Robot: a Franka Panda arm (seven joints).
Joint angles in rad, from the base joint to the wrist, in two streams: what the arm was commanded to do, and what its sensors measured. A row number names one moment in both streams.
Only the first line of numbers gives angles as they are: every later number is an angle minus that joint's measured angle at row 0.
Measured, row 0: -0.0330, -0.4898, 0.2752, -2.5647, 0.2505, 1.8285, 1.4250
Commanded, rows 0 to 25: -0.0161, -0.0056, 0.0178, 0.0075, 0.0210, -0.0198, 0.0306; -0.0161, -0.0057, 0.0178, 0.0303, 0.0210, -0.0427, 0.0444; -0.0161, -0.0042, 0.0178, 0.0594, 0.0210, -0.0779, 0.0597; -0.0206, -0.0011, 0.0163, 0.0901, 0.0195, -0.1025, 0.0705; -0.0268, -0.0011, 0.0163, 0.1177, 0.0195, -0.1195, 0.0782; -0.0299, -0.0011, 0.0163, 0.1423, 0.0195, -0.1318, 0.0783; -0.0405, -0.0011, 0.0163, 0.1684, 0.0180, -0.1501, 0.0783; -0.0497, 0.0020, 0.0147, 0.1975, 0.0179, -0.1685, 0.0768; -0.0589, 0.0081, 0.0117, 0.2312, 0.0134, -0.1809, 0.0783; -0.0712, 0.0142, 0.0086, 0.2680, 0.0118, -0.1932, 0.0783; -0.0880, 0.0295, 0.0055, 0.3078, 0.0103, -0.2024, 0.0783; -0.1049, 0.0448, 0.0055, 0.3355, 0.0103, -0.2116, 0.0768; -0.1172, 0.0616, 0.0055, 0.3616, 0.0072, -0.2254, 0.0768; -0.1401, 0.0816, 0.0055, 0.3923, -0.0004, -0.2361, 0.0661; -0.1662, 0.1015, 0.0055, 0.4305, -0.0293, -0.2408, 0.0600; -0.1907, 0.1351, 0.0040, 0.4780, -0.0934, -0.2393, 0.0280; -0.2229, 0.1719, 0.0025, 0.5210, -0.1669, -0.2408, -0.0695; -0.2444, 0.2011, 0.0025, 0.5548, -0.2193, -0.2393, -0.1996; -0.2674, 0.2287, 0.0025, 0.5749, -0.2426, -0.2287, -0.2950; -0.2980, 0.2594, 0.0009, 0.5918, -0.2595, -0.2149, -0.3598; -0.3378, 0.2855, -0.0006, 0.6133, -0.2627, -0.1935, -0.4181; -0.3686, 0.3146, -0.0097, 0.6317, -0.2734, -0.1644, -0.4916; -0.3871, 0.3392, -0.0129, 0.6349, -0.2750, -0.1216, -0.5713; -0.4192, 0.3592, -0.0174, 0.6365, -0.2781, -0.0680, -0.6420; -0.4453, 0.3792, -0.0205, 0.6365, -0.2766, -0.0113, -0.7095; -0.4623, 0.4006, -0.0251, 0.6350, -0.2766, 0.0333, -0.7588
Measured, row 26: -0.4034, 0.3292, -0.0283, 0.6006, -0.2591, -0.0653, -0.6023
